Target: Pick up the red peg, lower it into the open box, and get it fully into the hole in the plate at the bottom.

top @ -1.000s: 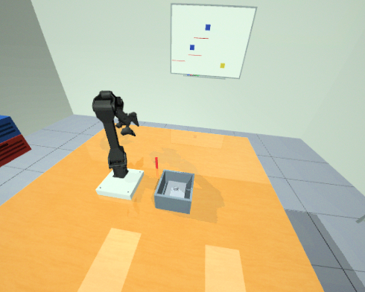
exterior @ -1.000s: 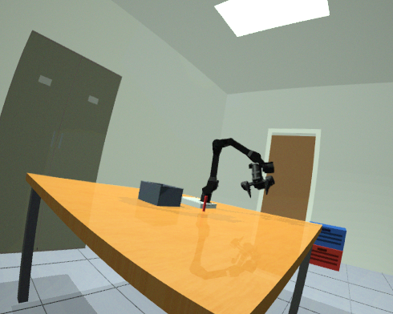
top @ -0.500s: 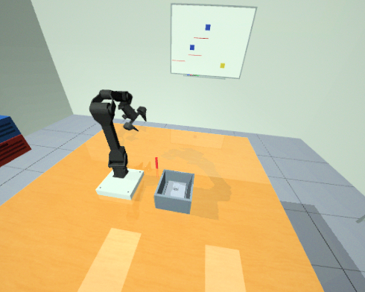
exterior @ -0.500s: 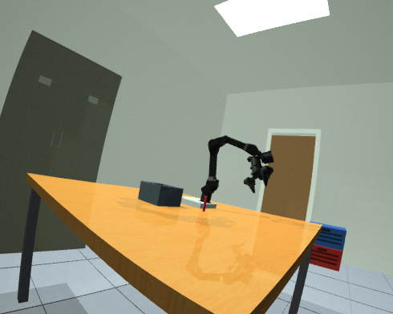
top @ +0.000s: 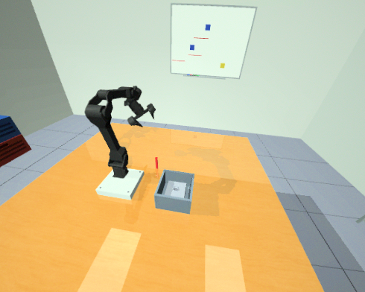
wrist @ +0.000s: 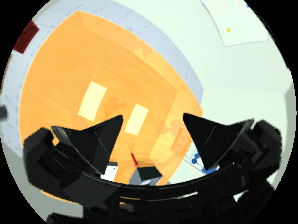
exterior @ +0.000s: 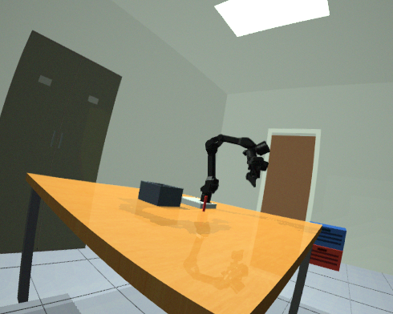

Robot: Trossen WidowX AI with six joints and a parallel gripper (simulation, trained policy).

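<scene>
Now: the red peg 210 mm to the right of my gripper tip, 150 mm below it and 120 mm ahead of it. Also, from my gripper tip: grey plate 400 mm to the right, 270 mm ahead, 150 mm below; grey box 400 mm to the right, 270 mm ahead, 170 mm below.
</scene>
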